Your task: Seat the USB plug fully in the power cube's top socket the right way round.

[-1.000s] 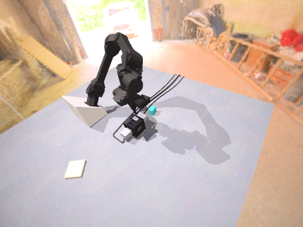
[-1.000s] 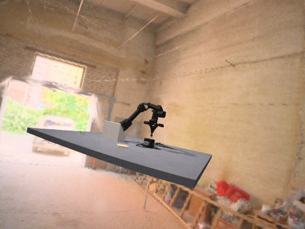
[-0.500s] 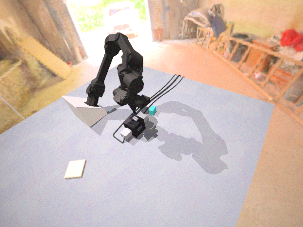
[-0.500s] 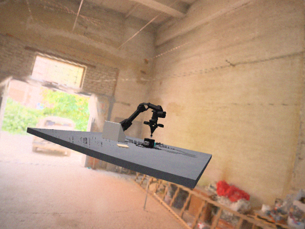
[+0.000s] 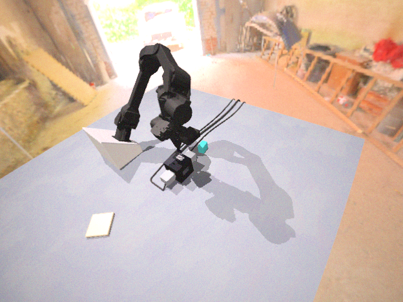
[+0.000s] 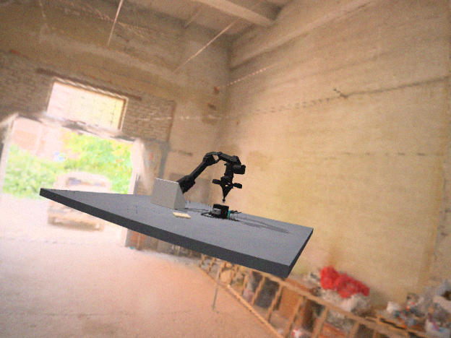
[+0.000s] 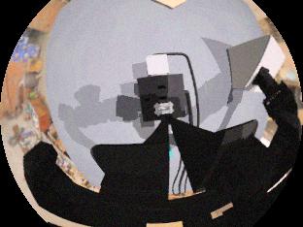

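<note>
The USB plug lies 20 mm below my gripper tip. From my gripper tip the other things lie so: cream flat tile: 350 mm to the right, 120 mm below, 90 mm behind; teal block: 130 mm to the left, 110 mm below.
</note>
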